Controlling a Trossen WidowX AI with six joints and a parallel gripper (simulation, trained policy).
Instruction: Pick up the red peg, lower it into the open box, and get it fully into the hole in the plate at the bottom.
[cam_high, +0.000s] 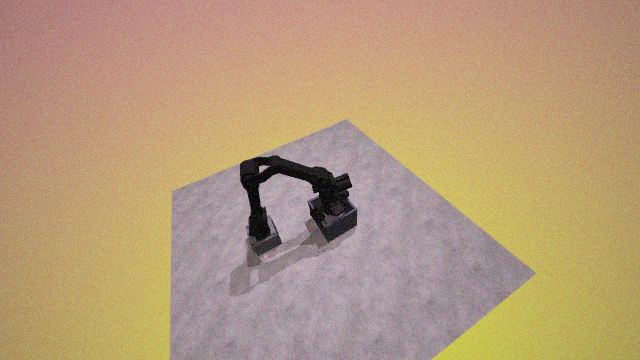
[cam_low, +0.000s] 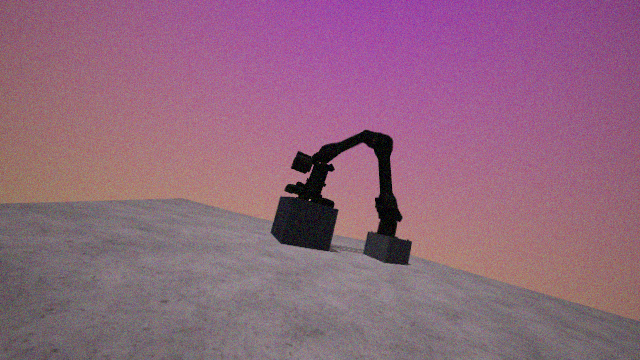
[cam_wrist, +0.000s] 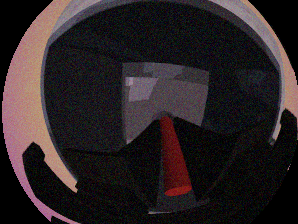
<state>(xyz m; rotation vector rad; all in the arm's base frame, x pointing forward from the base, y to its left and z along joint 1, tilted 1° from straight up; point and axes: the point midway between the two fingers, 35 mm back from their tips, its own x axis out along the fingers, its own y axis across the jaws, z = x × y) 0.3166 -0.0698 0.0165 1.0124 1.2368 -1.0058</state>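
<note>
Right now my gripper tip is 2 cm below the red peg and 1 cm to the right of it. Also, from my gripper tip: plate: 3 cm below, 1 cm to the left.
</note>
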